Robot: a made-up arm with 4 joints. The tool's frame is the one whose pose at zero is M.
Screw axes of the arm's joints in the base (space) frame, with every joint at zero. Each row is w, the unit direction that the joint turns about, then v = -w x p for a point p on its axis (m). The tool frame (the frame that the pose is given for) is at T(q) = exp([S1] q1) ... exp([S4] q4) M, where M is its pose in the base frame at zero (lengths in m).
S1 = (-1, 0, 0, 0, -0.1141, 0)
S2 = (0, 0, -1, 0.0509, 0.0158, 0)
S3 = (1, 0, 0, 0, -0.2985, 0.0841)
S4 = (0, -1, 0, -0.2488, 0, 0.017)
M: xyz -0.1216 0.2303 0.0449 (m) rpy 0 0 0 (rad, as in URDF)
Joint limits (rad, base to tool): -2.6..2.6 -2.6..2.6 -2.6..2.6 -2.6..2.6
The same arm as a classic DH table. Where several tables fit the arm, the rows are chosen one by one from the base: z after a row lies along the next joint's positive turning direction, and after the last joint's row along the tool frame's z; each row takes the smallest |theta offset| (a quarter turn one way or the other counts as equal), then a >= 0, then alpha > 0; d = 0 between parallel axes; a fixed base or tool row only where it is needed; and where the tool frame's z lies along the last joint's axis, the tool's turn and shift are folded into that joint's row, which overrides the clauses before.
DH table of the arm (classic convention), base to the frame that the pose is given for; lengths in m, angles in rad. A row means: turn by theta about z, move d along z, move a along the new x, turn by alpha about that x. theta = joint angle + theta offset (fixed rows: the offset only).
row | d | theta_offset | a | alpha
base (fixed) | 0.1141 | -1.5708 | 0 | 1.5708
joint 1 | -0.0158 | 0 | 0.0509 | 1.5708
joint 2 | 0.4126 | 0 | 0.0332 | 1.5708
joint 3 | -0.0328 | -1.5708 | 0.0497 | -1.5708
joint 4 | -0.3144 | 1.5708 | 0.1046 | 1.5708
tool (fixed) | 0.2937 | 3.1416 | 0 | 0
Joint limits (rad, base to tool): -2.6..2.6 -2.6..2.6 -2.6..2.6 -2.6..2.6

